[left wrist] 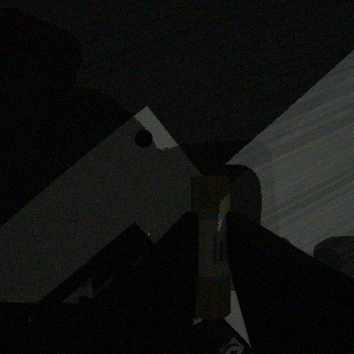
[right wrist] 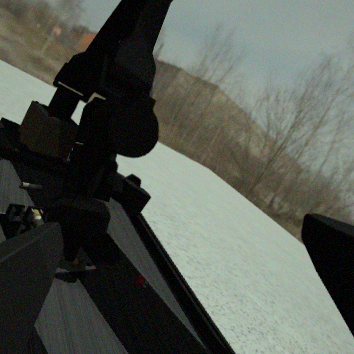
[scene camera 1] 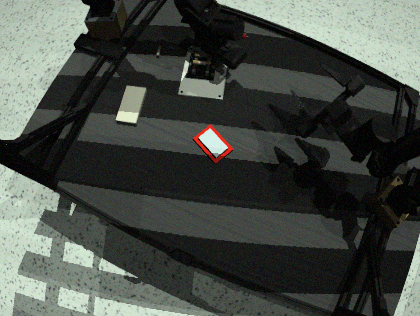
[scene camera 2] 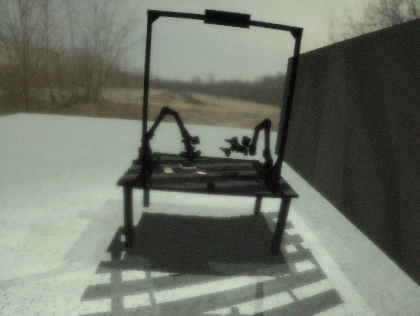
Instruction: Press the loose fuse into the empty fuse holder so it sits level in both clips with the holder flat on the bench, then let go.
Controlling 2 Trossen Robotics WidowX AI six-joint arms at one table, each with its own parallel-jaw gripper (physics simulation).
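Frame: origin at the left arm's base, x ahead, y down, z left, level; metres.
Where they show: left gripper, between the fingertips: [left wrist: 210,222] [right wrist: 69,258] [scene camera 1: 224,60] [scene camera 2: 192,162]; right gripper, between the fingertips: [right wrist: 183,230] [scene camera 1: 306,77] [scene camera 2: 221,143]; left arm's base, origin of its link: [right wrist: 57,114] [scene camera 1: 103,9]; right arm's base, origin of its link: [scene camera 1: 398,201] [scene camera 2: 267,169].
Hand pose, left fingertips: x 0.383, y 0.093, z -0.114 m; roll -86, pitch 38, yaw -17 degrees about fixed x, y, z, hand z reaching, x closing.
Observation:
Things, the pixels of their centre, and the offset from my left fingertips. "*": a spot on its surface instead.
- glass fuse with brass caps, middle of its body: [left wrist: 210,244] dx -0.005, dy -0.001, dz -0.006 m
- cream block, middle of its body: [scene camera 1: 131,104] [scene camera 2: 167,170] dx -0.243, dy +0.008, dz -0.164 m
- red-bordered white tile, a spot on its surface: [scene camera 1: 229,148] * dx +0.036, dy +0.009, dz -0.264 m
- small pale cylinder, middle of its body: [right wrist: 31,185] [scene camera 1: 158,51] dx -0.200, dy +0.010, dz +0.025 m
- small red object, middle of its body: [right wrist: 141,281] [scene camera 1: 244,35] dx +0.054, dy +0.012, dz +0.115 m
My left gripper [scene camera 1: 215,74] [scene camera 2: 190,156] [left wrist: 210,222] [right wrist: 69,258] is shut on the glass fuse with brass caps [left wrist: 213,250], low over the fuse holder. The holder's pale plate [scene camera 1: 202,90] [scene camera 2: 187,166] [left wrist: 100,200] carries black clips [scene camera 1: 194,70] [right wrist: 17,217]. Brass also shows among these clips. In the right wrist view the plate's visible edge is a thin sliver, so it looks tilted; whether it lies flat cannot be told surely. The fingers hide whether the fuse touches the clips. My right gripper [scene camera 1: 276,129] [scene camera 2: 228,145] [right wrist: 183,230] is open and empty, raised away from the holder.
A cream block [scene camera 1: 131,104] [scene camera 2: 168,170] lies left of the holder. A red-bordered white tile [scene camera 1: 229,148] lies in front of it. A small pale cylinder [scene camera 1: 158,51] [right wrist: 31,186] is at the back left. A small red object [scene camera 1: 244,35] [right wrist: 141,280] lies near the back edge.

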